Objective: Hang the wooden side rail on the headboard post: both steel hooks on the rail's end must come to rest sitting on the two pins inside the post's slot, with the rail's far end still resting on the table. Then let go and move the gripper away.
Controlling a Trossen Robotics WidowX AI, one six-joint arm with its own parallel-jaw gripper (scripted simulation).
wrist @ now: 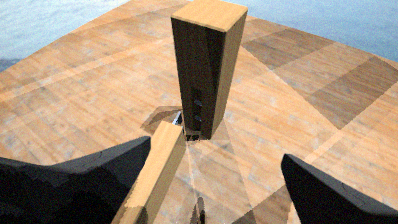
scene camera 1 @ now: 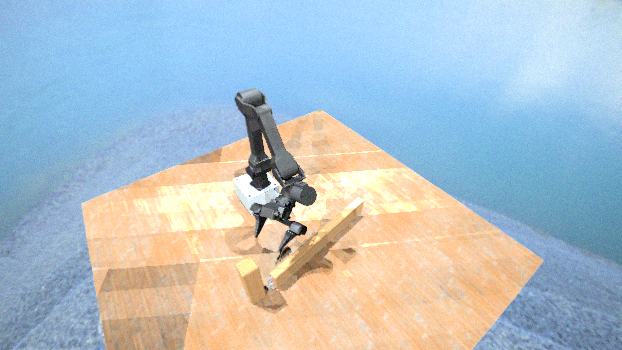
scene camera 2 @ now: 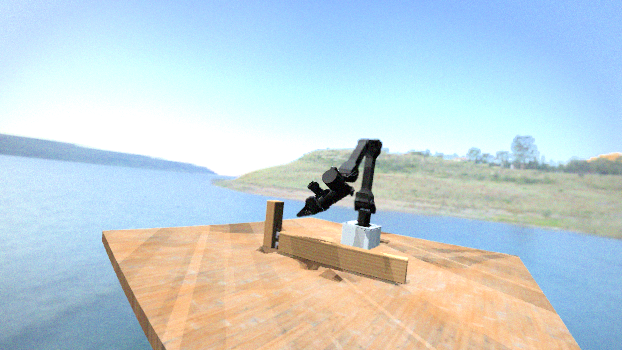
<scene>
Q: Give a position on a wooden side rail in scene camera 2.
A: At 381, 265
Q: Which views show my gripper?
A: The wrist view, scene camera 1 and scene camera 2: all of them.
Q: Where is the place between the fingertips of my gripper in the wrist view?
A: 215, 151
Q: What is my gripper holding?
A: Nothing.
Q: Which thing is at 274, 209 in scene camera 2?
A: A headboard post.
</scene>
